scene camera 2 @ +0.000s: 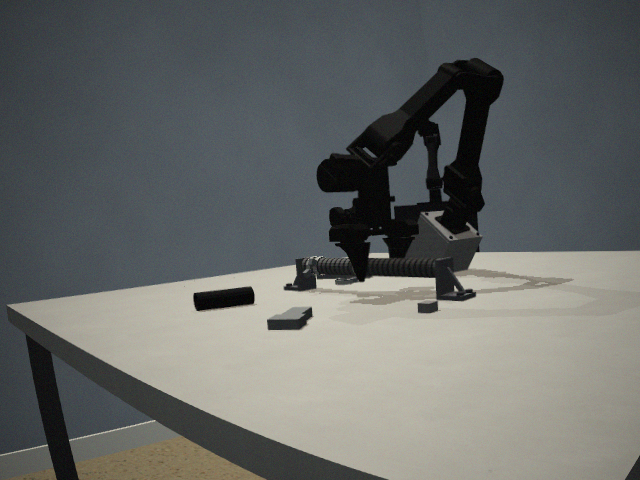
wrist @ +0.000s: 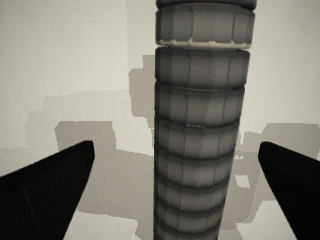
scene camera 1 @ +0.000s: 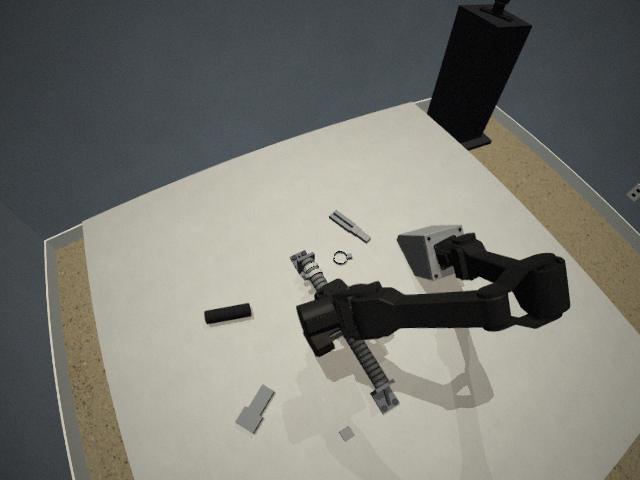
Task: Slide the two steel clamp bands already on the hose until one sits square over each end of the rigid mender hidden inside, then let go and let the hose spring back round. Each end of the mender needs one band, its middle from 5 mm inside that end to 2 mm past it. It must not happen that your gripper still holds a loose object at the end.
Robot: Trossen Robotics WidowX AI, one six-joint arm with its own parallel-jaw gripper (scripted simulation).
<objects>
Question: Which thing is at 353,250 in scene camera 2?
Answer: The gripper.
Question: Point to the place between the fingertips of the gripper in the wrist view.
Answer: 177,149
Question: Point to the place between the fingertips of the gripper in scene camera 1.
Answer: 345,333
</objects>
